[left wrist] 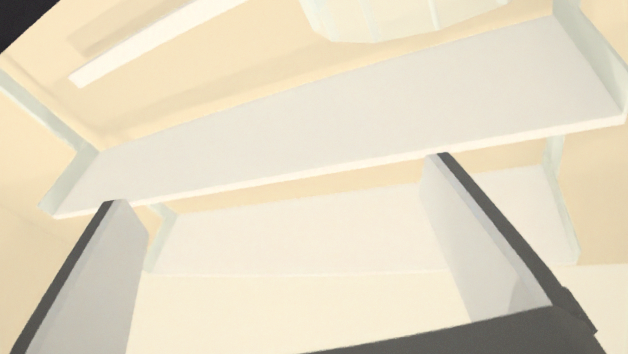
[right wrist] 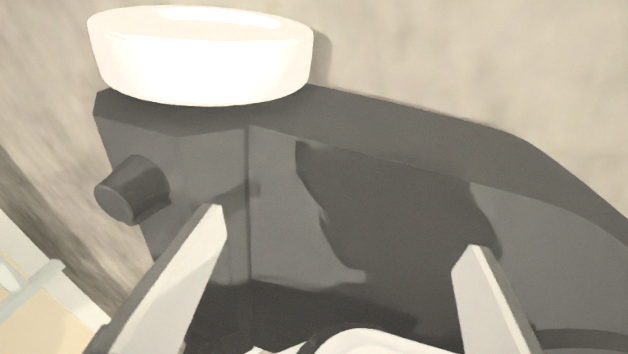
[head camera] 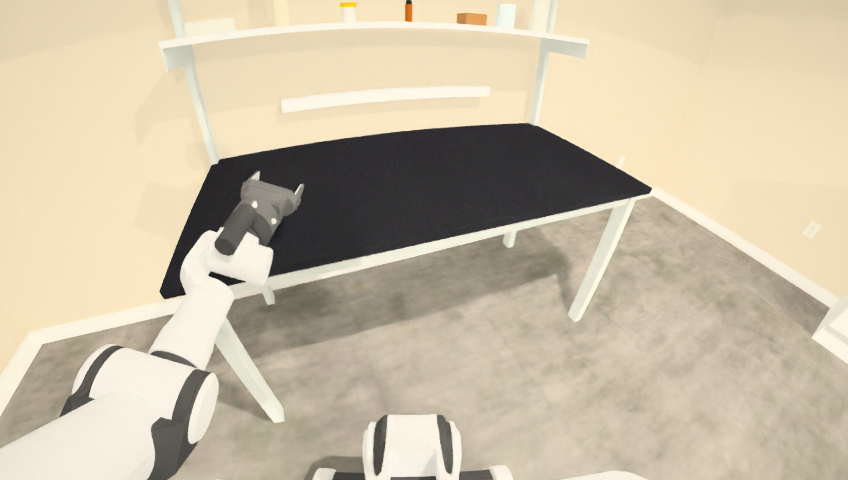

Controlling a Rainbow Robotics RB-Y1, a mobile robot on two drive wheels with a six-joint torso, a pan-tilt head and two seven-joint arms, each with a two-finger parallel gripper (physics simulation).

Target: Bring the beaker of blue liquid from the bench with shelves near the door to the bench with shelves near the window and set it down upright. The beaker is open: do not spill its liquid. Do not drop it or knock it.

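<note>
The bench (head camera: pixel 428 178) has a black top and pale legs. A clear, faceted glass shape (left wrist: pixel 400 20), which looks like the rim part of the beaker, shows at the top edge of the left wrist view, outside the fingers. No blue liquid shows in it. The beaker does not show in the head view; the left gripper and wrist may hide it. My left gripper (head camera: pixel 278 180) (left wrist: pixel 279 196) is open and empty, over the left part of the bench top. My right gripper (right wrist: pixel 340 240) is open and empty, with the dark robot base behind its fingers.
A white shelf (head camera: pixel 380 27) (left wrist: pixel 350 100) runs above the bench; it carries a yellow-capped jar (head camera: pixel 348 11), an orange bottle (head camera: pixel 408 11) and a brown box (head camera: pixel 471 19). A white rail (head camera: pixel 386 95) is on the wall. A white object (head camera: pixel 836 330) stands at the right edge.
</note>
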